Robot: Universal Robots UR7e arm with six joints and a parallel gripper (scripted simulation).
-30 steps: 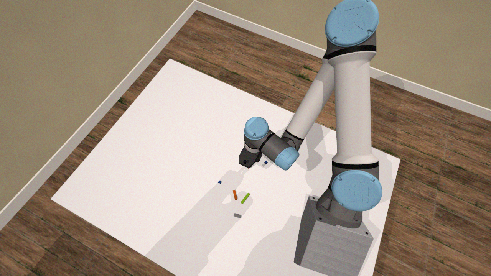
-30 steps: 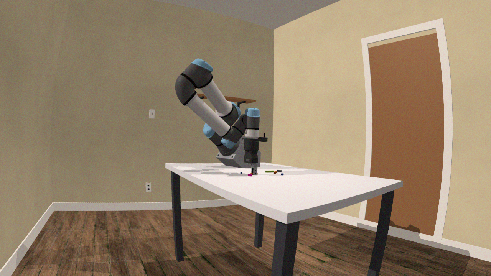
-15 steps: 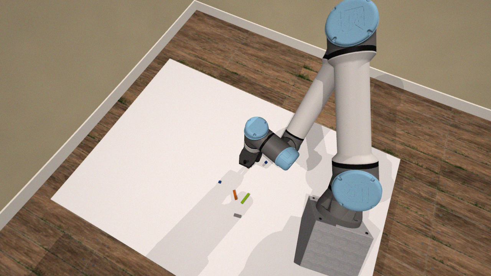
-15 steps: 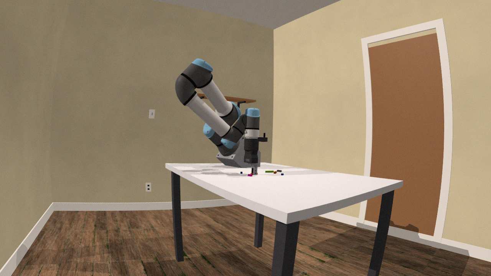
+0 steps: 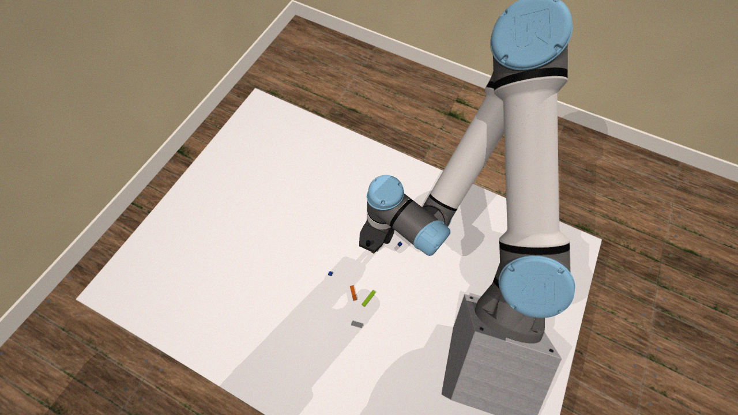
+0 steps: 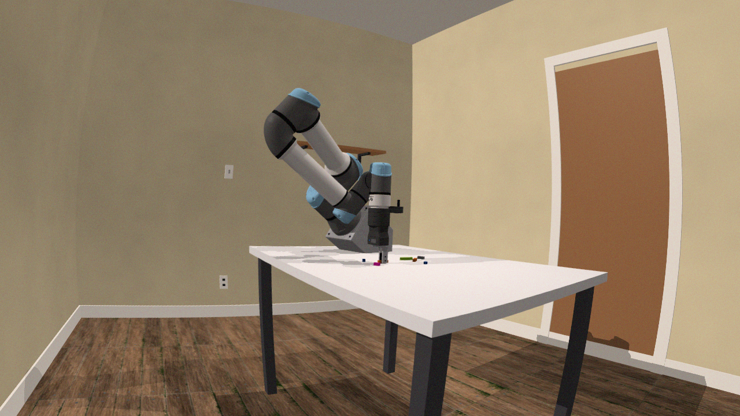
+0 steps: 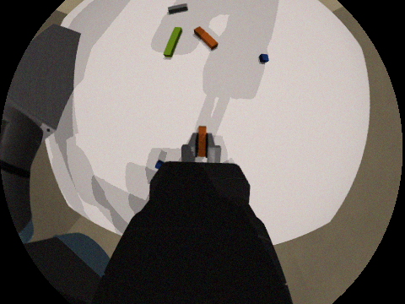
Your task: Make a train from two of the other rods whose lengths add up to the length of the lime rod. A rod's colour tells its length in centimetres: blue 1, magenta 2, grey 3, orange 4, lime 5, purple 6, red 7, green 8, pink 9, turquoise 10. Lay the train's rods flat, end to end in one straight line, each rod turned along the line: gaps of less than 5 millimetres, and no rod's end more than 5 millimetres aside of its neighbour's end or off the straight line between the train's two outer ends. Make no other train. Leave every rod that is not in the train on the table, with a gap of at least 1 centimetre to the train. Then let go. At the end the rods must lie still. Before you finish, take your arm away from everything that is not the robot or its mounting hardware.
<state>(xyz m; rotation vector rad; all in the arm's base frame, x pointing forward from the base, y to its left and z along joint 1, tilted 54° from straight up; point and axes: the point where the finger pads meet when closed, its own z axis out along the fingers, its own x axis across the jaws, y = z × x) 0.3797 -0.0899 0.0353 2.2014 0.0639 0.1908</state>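
The magenta rod lies 5 cm to the right of my hand, 3 cm ahead of it and 2 cm below it. From my hand the other things lie so: lime rod 14 cm to the left, 4 cm behind, 2 cm below; grey rod 22 cm to the left, 4 cm behind, 2 cm below.
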